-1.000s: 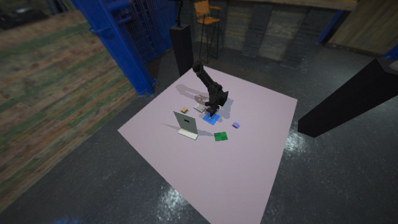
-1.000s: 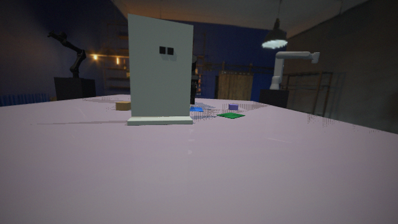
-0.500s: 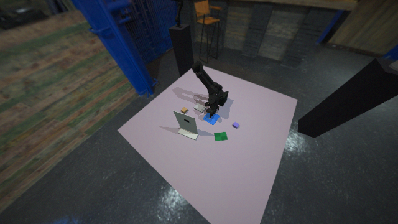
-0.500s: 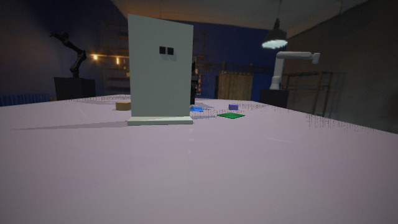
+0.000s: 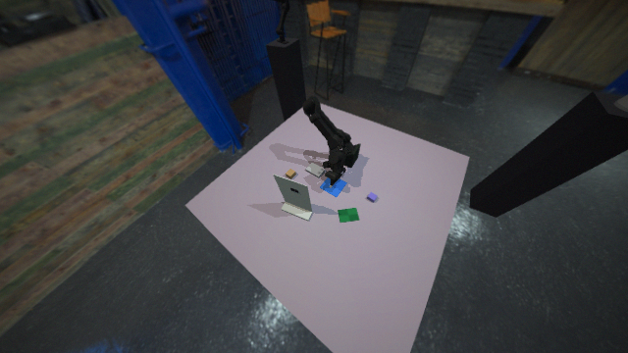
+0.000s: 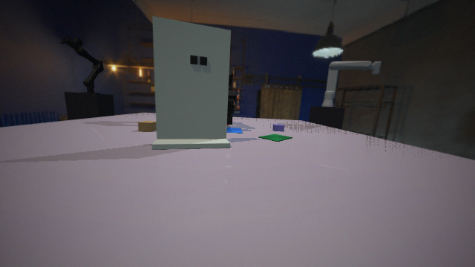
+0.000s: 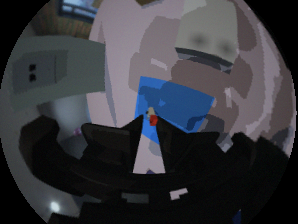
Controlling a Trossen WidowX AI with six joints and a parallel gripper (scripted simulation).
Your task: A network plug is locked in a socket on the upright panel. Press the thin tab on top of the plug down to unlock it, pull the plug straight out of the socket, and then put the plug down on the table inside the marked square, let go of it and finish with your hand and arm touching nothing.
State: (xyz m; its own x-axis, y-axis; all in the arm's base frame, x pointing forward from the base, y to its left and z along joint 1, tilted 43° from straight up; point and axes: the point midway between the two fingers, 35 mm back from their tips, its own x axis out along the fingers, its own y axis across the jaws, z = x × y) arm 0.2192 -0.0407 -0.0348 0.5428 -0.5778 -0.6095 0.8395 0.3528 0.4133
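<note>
Right now my gripper tip is 2 cm above the blue square and 1 cm past it. Round my gripper tip: pale grey block 15 cm to the right, 6 cm behind, 1 cm below; grey upright panel 21 cm ahead, 11 cm above, 10 cm to the right.
</note>
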